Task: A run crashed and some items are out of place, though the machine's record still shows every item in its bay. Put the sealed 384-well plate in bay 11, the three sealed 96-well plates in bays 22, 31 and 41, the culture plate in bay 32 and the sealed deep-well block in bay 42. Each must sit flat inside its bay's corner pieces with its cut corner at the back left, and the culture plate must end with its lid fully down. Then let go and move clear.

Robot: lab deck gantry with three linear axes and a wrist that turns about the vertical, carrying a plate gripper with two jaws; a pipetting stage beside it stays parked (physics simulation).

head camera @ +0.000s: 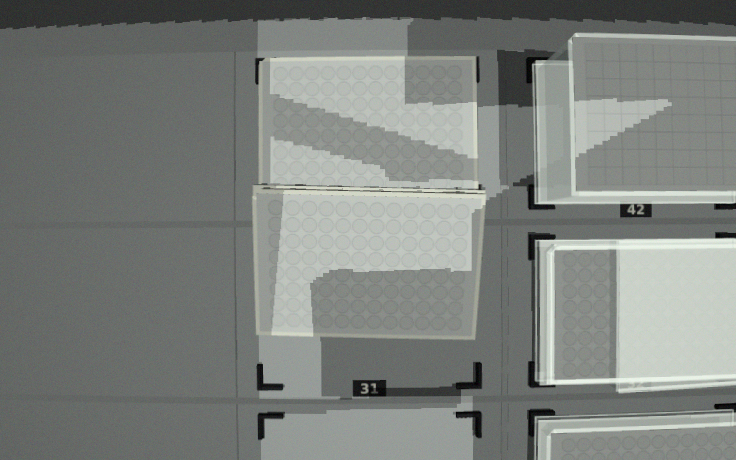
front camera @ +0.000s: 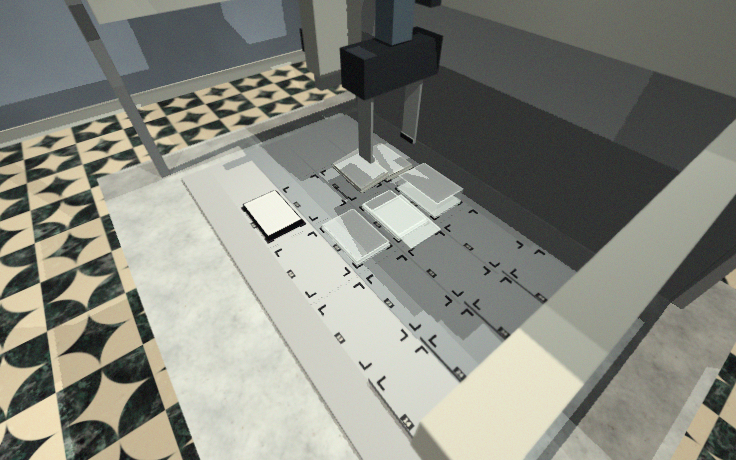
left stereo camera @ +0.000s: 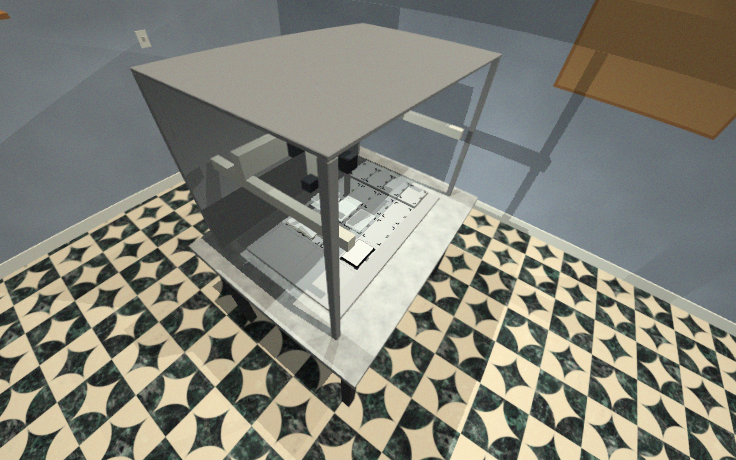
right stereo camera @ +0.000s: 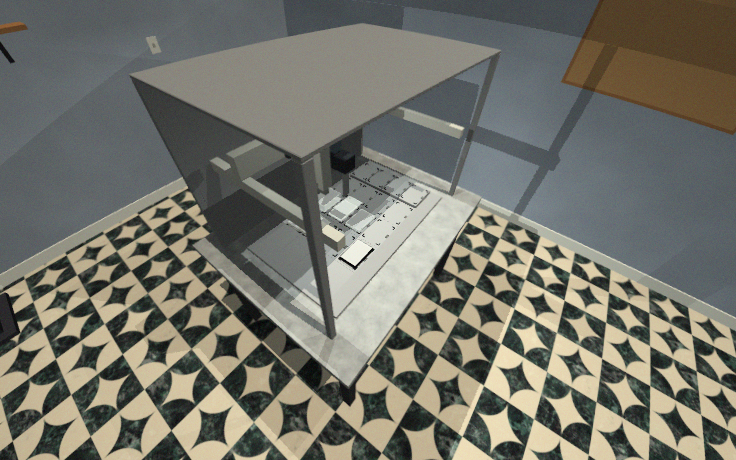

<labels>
The same spot on a roof: (left stereo camera: 323, 91) is (right stereo camera: 309, 92). The same spot on a back wall: (left stereo camera: 201, 132) is (right stereo camera: 200, 135).
</labels>
